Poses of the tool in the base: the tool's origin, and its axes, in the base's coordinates. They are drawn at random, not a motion.
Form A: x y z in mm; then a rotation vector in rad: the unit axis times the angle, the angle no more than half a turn.
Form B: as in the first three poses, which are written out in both.
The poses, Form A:
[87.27 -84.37 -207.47 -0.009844 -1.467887 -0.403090]
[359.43 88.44 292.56 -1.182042 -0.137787 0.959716]
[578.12 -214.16 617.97 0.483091 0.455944 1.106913]
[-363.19 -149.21 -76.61 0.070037 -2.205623 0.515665]
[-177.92 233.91 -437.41 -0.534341 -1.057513 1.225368]
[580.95 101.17 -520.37 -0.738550 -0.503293 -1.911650]
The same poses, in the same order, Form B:
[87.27 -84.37 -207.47 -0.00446 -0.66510 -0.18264 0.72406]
[359.43 88.44 292.56 -0.53512 -0.06238 0.43447 0.72179]
[578.12 -214.16 617.97 0.22512 0.21247 0.51582 0.79882]
[-363.19 -149.21 -76.61 0.02799 -0.88152 0.20610 0.42386]
[-177.92 233.91 -437.41 -0.23598 -0.46703 0.54116 0.65828]
[580.95 101.17 -520.37 -0.30447 -0.20749 -0.78809 0.49312]

